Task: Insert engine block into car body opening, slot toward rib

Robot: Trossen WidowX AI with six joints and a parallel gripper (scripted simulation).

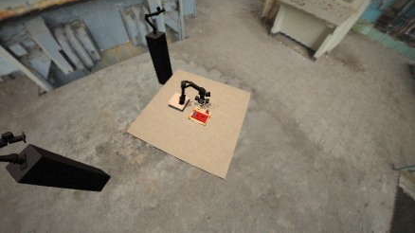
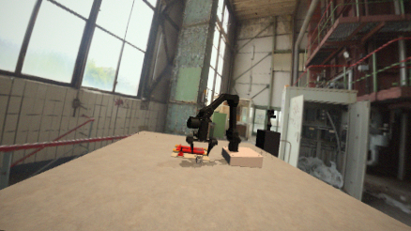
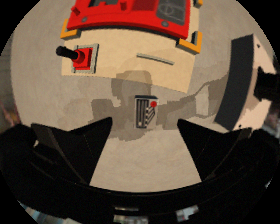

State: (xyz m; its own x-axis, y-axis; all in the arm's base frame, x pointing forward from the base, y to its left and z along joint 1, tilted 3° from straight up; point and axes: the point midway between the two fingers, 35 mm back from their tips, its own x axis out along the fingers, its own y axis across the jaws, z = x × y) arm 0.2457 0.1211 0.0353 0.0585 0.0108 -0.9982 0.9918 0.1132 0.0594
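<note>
Now: the grey engine block 40 mm below my gripper tip.
</note>
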